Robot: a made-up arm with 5 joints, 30 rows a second.
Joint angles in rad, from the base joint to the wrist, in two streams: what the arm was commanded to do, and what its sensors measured. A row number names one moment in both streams.
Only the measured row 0 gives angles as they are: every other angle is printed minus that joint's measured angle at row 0.
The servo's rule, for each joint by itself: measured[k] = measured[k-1] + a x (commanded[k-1-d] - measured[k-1]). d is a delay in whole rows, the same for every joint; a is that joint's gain. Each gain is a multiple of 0.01, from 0.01 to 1. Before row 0 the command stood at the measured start. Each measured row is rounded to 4 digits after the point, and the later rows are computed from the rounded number. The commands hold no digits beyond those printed.
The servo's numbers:
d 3
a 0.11 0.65 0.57 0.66 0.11
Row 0, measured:
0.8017, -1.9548, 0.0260, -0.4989, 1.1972
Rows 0 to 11, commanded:
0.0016, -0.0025, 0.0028, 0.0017, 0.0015
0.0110, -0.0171, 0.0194, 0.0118, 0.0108
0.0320, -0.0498, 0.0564, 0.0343, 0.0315
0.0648, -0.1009, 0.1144, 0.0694, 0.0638
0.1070, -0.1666, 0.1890, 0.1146, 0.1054
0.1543, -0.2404, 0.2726, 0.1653, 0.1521
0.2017, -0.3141, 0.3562, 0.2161, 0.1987
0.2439, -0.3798, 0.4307, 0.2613, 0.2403
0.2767, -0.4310, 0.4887, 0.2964, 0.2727
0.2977, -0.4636, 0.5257, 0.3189, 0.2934
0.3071, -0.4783, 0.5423, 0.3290, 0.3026
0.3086, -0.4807, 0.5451, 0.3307, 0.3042
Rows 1 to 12, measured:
0.0000, 0.0000, 0.0000, 0.0000, 0.0000
0.0000, 0.0000, 0.0000, 0.0000, 0.0000
0.0000, 0.0000, 0.0000, 0.0000, 0.0000
0.0002, -0.0016, 0.0016, 0.0011, 0.0002
0.0014, -0.0117, 0.0117, 0.0082, 0.0014
0.0048, -0.0365, 0.0372, 0.0254, 0.0047
0.0114, -0.0784, 0.0812, 0.0544, 0.0112
0.0219, -0.1357, 0.1426, 0.0941, 0.0216
0.0365, -0.2038, 0.2167, 0.1411, 0.0360
0.0547, -0.2755, 0.2962, 0.1906, 0.0539
0.0755, -0.3433, 0.3729, 0.2373, 0.0744
0.0976, -0.4003, 0.4389, 0.2763, 0.0962

